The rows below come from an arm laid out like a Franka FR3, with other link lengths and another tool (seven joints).
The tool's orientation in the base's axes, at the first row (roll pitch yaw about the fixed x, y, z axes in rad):
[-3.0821 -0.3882 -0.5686]
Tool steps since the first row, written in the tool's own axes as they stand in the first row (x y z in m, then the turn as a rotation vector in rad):
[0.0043 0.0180 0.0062 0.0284 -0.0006 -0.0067]
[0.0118 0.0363 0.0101 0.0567 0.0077 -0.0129]
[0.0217 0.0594 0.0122 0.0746 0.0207 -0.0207]
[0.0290 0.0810 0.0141 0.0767 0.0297 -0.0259]
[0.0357 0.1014 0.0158 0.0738 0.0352 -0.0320]
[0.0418 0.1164 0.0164 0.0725 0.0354 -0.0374]
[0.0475 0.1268 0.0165 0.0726 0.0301 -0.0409]
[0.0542 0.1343 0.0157 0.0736 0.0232 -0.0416]
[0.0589 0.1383 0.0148 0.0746 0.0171 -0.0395]
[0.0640 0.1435 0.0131 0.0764 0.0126 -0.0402]
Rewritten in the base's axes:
[-0.0038 -0.0185 -0.0051 0.0201 -0.0126 0.0170]
[-0.0061 -0.0384 -0.0069 0.0357 -0.0329 0.0330]
[-0.0096 -0.0634 -0.0063 0.0402 -0.0517 0.0462]
[-0.0144 -0.0857 -0.0065 0.0353 -0.0596 0.0513]
[-0.0192 -0.1067 -0.0067 0.0281 -0.0619 0.0556]
[-0.0220 -0.1227 -0.0057 0.0251 -0.0606 0.0601]
[-0.0229 -0.1344 -0.0042 0.0267 -0.0556 0.0636]
[-0.0219 -0.1440 -0.0014 0.0308 -0.0501 0.0650]
[-0.0206 -0.1496 0.0010 0.0355 -0.0457 0.0638]
[-0.0199 -0.1564 0.0042 0.0390 -0.0427 0.0654]

